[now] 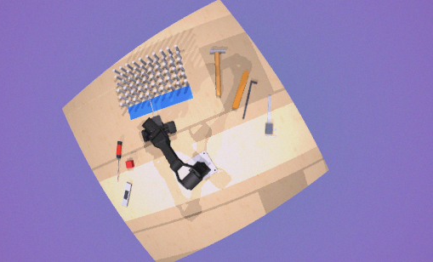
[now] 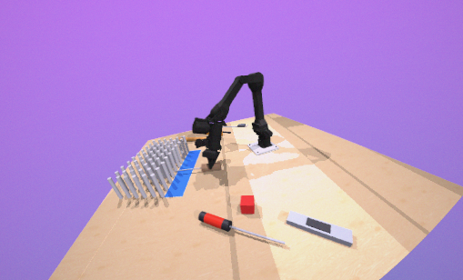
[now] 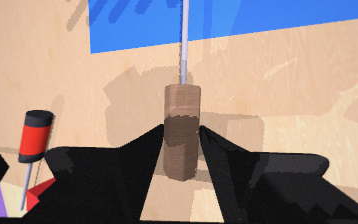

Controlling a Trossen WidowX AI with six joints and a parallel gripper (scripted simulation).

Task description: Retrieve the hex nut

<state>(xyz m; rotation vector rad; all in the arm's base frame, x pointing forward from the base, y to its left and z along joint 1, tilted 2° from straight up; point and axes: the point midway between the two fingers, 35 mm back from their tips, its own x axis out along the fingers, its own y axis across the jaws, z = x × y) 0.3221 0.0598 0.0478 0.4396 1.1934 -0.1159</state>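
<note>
Now: the thin metal rod tool 10 cm ahead of my gripper tip and 4 cm to the right of it. From my gripper tip the other things lie so: red cube (6 cm behind, 27 cm to the left); then flat grey bar (19 cm behind, 43 cm to the left); then blue taped strip (12 cm ahead, 9 cm to the right, 2 cm below).
</note>
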